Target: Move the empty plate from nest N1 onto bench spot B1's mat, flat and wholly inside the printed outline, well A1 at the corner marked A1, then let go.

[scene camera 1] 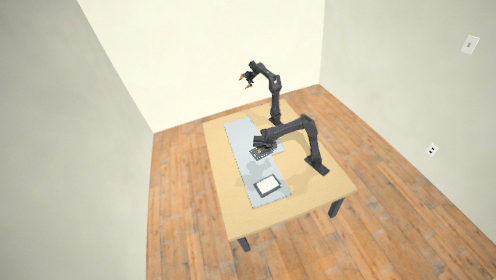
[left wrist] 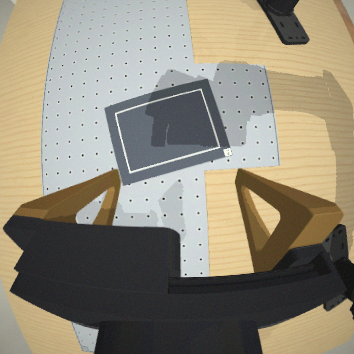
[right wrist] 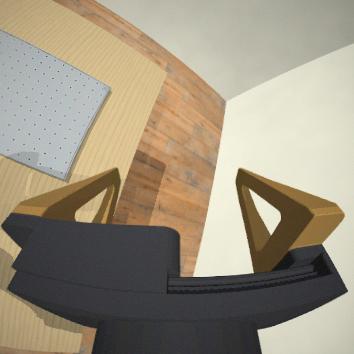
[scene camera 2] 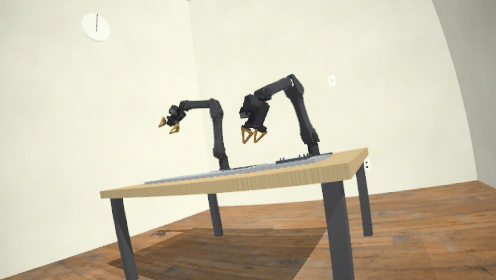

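Note:
The white empty plate lies in the dark nest near the lower end of the grey board in scene camera 1. The dark mat lies flat farther up, with a white printed outline. A small pale tag sits at its lower right corner in the left wrist view; its lettering is unreadable. My left gripper is open and empty, above the board near the mat. My right gripper is open and empty, high up, away from plate and mat.
The grey perforated board runs along the wooden table and has a side extension by the mat. The right arm's base stands at the upper right of the left wrist view. Arm shadows fall across mat and board.

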